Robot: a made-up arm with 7 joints. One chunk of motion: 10 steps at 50 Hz.
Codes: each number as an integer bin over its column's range. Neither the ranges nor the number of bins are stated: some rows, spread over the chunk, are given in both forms.
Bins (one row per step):
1: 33 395 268 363 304 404 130
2: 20 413 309 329 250 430 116
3: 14 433 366 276 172 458 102
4: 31 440 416 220 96 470 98
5: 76 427 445 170 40 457 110
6: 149 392 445 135 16 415 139
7: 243 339 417 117 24 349 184
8: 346 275 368 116 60 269 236
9: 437 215 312 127 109 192 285
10: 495 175 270 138 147 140 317
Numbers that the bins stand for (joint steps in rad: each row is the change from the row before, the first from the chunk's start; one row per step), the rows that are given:
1: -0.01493 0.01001 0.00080 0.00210 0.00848 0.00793 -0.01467
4: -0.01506 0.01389 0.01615 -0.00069 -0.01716 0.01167 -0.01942
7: -0.00178 0.00519 0.01625 -0.00271 -0.02604 0.00481 -0.00663
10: 0.01400 -0.00893 0.00100 -0.00230 -0.01088 -0.00705 0.01315
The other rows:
2: -0.01575 0.01156 0.00505 0.00144 0.00182 0.00940 -0.01675
3: -0.01612 0.01328 0.01096 0.00040 -0.00779 0.01099 -0.01883
5: -0.01224 0.01277 0.01915 -0.00167 -0.02407 0.01094 -0.01764
6: -0.00767 0.00975 0.01915 -0.00236 -0.02703 0.00855 -0.01333
8: 0.00467 -0.00032 0.01117 -0.00273 -0.02160 0.00027 0.00110
9: 0.01037 -0.00549 0.00536 -0.00251 -0.01556 -0.00410 0.00839

